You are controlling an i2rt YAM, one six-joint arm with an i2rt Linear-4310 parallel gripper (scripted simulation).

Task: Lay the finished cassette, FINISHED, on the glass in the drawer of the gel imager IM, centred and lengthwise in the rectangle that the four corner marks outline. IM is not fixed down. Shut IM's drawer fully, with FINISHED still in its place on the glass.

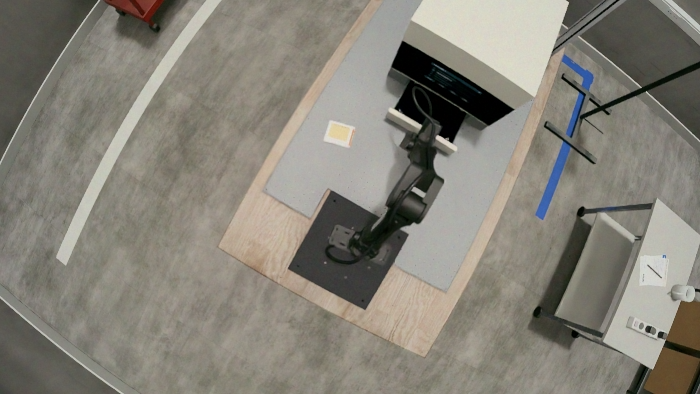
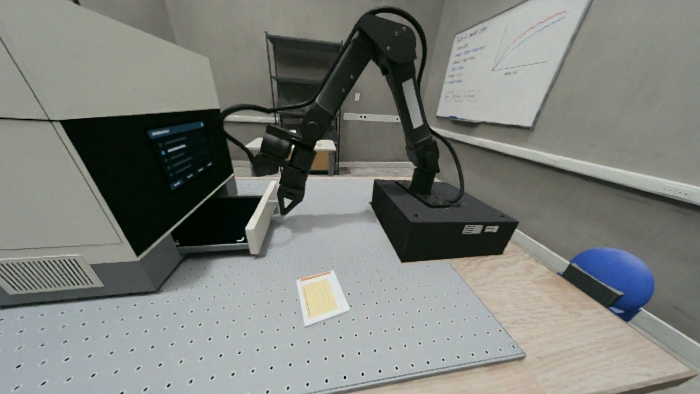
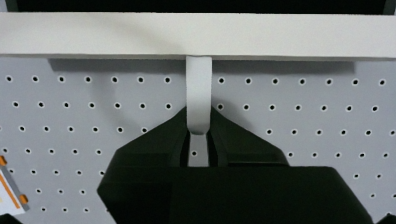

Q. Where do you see a gel imager IM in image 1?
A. At 487, 65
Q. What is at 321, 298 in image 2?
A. A finished cassette.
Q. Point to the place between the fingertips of the gripper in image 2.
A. At 283, 213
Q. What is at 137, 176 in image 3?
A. The gripper.
